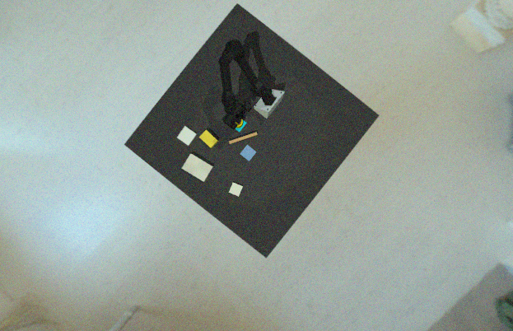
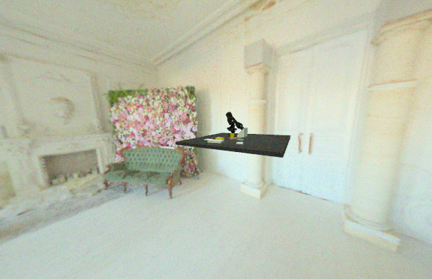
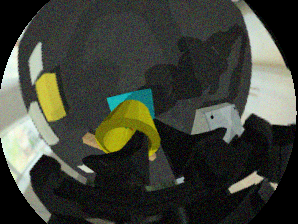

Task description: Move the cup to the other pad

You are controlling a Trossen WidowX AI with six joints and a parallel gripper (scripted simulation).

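Right now my gripper tip is 2 cm short of the cup. From my gripper tip the other things lie so: cyan pad (3 cm ahead, 5 cm below); then wooden stick (10 cm ahead, 8 cm to the left, 4 cm below).
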